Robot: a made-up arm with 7 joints. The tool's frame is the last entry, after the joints. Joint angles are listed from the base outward.
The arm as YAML. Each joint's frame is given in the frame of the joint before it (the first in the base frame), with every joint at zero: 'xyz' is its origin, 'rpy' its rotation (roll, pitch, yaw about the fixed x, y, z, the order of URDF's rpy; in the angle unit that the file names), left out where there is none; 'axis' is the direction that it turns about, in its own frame. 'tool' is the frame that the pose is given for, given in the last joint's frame.
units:
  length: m
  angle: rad
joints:
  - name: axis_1
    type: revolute
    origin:
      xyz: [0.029, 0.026, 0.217]
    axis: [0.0, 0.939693, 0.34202]
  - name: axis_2
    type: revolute
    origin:
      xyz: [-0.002, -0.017, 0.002]
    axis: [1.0, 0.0, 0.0]
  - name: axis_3
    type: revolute
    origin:
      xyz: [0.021, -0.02, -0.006]
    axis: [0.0, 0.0, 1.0]
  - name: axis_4
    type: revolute
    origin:
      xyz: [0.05, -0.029, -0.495]
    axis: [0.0, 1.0, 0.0]
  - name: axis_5
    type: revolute
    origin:
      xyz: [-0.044, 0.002, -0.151]
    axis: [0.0, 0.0, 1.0]
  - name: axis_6
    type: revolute
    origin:
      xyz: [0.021, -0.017, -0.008]
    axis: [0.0, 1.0, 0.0]
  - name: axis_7
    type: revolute
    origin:
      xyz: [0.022, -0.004, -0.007]
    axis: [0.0, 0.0, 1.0]
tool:
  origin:
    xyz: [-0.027, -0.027, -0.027]
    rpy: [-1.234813, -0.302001, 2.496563]
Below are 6 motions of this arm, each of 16 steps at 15 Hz.
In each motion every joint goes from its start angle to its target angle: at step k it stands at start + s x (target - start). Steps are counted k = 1, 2, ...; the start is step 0. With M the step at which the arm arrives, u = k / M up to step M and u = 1 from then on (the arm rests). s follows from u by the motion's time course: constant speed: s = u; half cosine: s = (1 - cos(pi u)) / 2; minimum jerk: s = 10 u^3 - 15 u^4 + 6 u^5.
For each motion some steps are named. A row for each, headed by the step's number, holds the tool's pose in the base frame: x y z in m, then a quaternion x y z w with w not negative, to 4 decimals.
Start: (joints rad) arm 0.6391 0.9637 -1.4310 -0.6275 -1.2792 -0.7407 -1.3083
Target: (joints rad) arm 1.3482 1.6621 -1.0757 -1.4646 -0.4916 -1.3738 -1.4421
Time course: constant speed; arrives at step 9
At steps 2, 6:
2: -0.4026 0.4439 -0.0703 -0.8606 0.3796 -0.0669 0.3329
6: -0.3797 0.4678 0.1123 -0.9318 0.1720 0.0746 0.3109

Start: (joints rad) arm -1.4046 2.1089 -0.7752 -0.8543 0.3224 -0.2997 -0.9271
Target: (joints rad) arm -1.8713 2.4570 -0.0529 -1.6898 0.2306 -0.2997 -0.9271
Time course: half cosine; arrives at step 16
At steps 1, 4, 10, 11, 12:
1: 0.0880 0.5993 0.5506 -0.0005 -0.8398 -0.4953 0.2222
4: 0.0538 0.5744 0.5767 0.0068 -0.8229 -0.5468 0.1547
10: -0.1337 0.4570 0.6055 -0.1142 0.6652 0.7348 0.0667
11: -0.1660 0.4370 0.5959 -0.1420 0.6293 0.7586 0.0916
12: -0.1935 0.4195 0.5841 -0.1683 0.5959 0.7774 0.1106

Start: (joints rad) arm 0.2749 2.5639 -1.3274 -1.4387 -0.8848 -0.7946 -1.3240
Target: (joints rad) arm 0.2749 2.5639 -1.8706 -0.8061 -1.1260 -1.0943 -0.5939
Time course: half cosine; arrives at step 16
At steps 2, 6, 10, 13, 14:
2: 0.0782 0.5332 0.5306 -0.4855 0.5107 -0.1917 0.6832
6: 0.0473 0.5372 0.5806 -0.4455 0.4921 -0.0173 0.7477
10: 0.0176 0.5189 0.6574 -0.3304 0.4579 0.2246 0.7942
13: 0.0117 0.4964 0.7013 -0.2329 0.4353 0.3533 0.7946
14: 0.0118 0.4909 0.7099 -0.2103 0.4306 0.3780 0.7922

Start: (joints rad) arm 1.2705 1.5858 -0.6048 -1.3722 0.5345 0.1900 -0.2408
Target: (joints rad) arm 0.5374 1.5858 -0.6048 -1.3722 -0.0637 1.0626 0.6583
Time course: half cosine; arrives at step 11
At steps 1, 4, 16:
1: -0.2649 0.5407 0.1058 -0.0351 -0.4300 0.4374 0.7890
4: -0.2148 0.5590 0.0604 0.0330 -0.5192 0.3737 0.7679
16: -0.0366 0.6066 -0.0157 0.1556 -0.8349 0.1385 0.5094

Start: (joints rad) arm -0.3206 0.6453 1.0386 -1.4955 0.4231 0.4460 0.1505
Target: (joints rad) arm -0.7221 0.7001 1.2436 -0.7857 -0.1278 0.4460 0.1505
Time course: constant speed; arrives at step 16
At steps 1, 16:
1: 0.3745 0.4227 -0.0342 0.3046 0.6903 -0.3589 0.5494
16: 0.5224 0.4319 -0.0015 0.1115 0.6934 -0.5017 0.5051

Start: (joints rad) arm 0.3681 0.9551 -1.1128 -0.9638 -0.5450 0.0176 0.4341
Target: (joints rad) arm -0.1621 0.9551 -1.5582 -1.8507 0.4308 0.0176 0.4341
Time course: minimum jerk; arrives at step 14
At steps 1, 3, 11, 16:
1: -0.1889 0.3985 -0.3038 -0.3794 -0.4473 0.3611 0.7250
3: -0.1674 0.3859 -0.3116 -0.4009 -0.4534 0.3817 0.6986
11: 0.0534 0.2309 -0.2579 -0.5466 -0.2765 0.6704 0.4188
16: 0.0658 0.2226 -0.2445 -0.5439 -0.2471 0.6914 0.4064

